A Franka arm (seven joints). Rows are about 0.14 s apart.
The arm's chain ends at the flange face. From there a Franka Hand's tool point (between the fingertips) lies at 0.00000 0.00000 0.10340 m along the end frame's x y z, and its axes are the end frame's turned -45 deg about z.
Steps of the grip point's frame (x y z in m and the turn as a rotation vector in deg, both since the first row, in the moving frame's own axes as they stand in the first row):
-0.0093, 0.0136, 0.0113, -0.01, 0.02, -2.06
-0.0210, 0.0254, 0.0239, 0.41, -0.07, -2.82
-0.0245, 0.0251, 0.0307, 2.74, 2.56, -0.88
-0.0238, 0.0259, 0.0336, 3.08, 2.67, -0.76
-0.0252, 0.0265, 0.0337, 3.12, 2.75, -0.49
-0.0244, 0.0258, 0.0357, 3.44, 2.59, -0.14
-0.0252, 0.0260, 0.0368, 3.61, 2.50, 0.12
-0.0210, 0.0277, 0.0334, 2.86, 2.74, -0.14
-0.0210, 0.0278, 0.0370, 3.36, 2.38, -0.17
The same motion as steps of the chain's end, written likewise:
0.0030, 0.0162, 0.0113, 0.01, 0.02, -2.06
0.0037, 0.0332, 0.0239, 0.24, -0.34, -2.82
0.0007, 0.0418, 0.0309, 3.75, -0.13, -0.88
0.0021, 0.0425, 0.0339, 4.07, -0.29, -0.76
0.0014, 0.0440, 0.0340, 4.15, -0.26, -0.49
0.0021, 0.0432, 0.0360, 4.26, -0.60, -0.14
0.0020, 0.0440, 0.0371, 4.32, -0.78, 0.12
0.0049, 0.0416, 0.0336, 3.96, -0.08, -0.14
0.0061, 0.0418, 0.0373, 4.06, -0.69, -0.17

